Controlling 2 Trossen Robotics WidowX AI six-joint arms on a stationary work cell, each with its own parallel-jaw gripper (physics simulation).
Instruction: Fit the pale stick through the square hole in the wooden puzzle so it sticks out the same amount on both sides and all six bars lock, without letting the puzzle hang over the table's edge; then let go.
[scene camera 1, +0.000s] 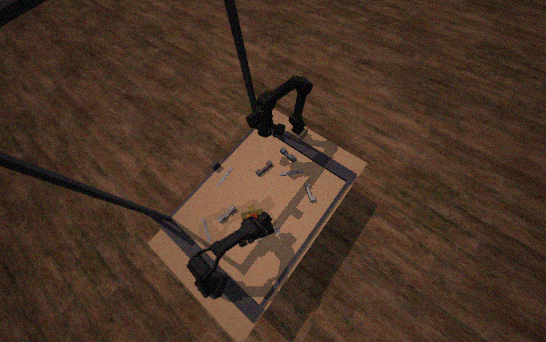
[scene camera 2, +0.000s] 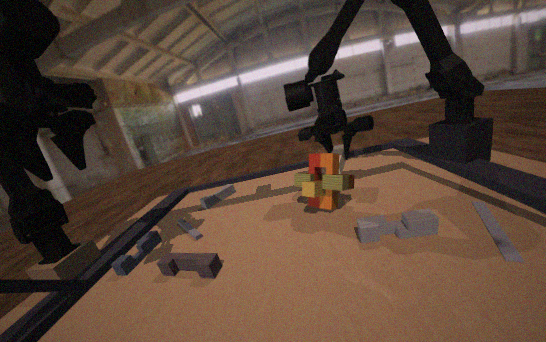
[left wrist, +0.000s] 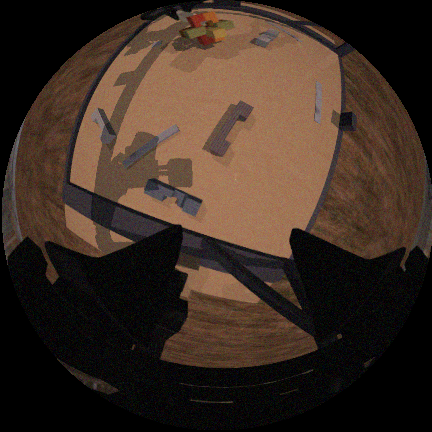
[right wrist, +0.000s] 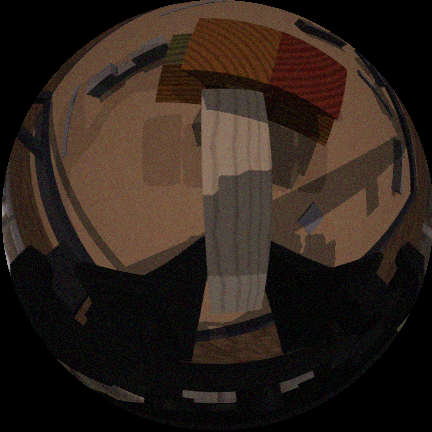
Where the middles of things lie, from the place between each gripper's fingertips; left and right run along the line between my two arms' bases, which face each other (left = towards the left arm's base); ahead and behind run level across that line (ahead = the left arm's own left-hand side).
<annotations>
I see my left gripper 49 cm to the left of the pale stick (right wrist: 235, 148), 16 cm short of it and 15 cm above it.
The pale stick is 20 mm behind my right hand, 20 mm to the left of it and 10 mm above it.
</annotations>
